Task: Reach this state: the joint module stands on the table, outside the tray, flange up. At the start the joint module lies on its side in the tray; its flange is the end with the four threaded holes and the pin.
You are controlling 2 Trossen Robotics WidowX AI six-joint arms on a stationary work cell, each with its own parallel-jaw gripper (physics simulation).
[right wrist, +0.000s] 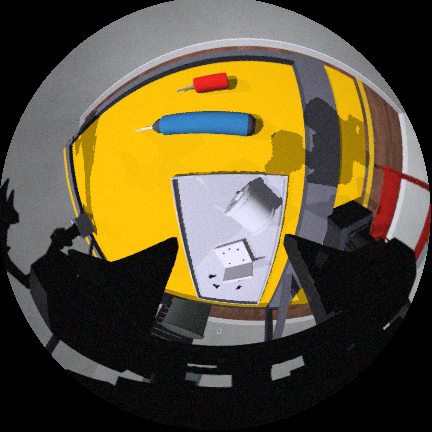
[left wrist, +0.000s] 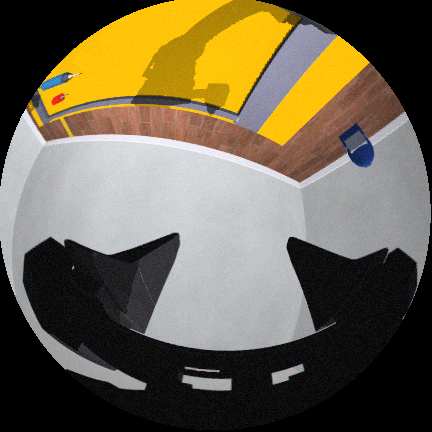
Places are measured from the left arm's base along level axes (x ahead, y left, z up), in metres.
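Where they show: left gripper, fingertip midpoint: (left wrist: 235,241); right gripper, fingertip midpoint: (right wrist: 232,241); left arm's base, origin of the base link: (right wrist: 76,228); right arm's base, origin of the base link: (right wrist: 355,240).
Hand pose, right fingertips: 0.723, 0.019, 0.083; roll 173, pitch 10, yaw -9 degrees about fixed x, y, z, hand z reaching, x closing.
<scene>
Things, the pixels of their top centre, and the offset from my right fingertips, as dx, dy, dz. "*": a spot on its surface instead. Level surfaces: height alone.
- joint module, middle of its top: (right wrist: 249,217) +0.014, -0.025, -0.093
- pale tray, middle of its top: (right wrist: 227,263) -0.048, -0.171, -0.144
- table, its level: dz -0.160
- blue screwdriver, surface spot: (right wrist: 205,123) * -0.029, +0.125, -0.121
The joint module (right wrist: 256,210), a white cylinder, lies on its side in the pale tray (right wrist: 200,260), near the tray's upper right corner in the right wrist view. Its round end faces up and left; the holes and pin are too small to tell. My right gripper (right wrist: 232,241) is open and empty, above the tray, with its fingertips apart on either side of it in the view. My left gripper (left wrist: 235,241) is open and empty, facing the wall beyond the table (left wrist: 115,55) (right wrist: 120,200). The joint module does not show in the left wrist view.
A white bracket (right wrist: 234,254) and several small black screws lie in the tray. A blue screwdriver (right wrist: 205,123) (left wrist: 56,81) and a red one (right wrist: 211,82) (left wrist: 58,99) lie on the table beyond the tray. A grey rail (right wrist: 320,80) (left wrist: 285,65) runs beside the work area.
</scene>
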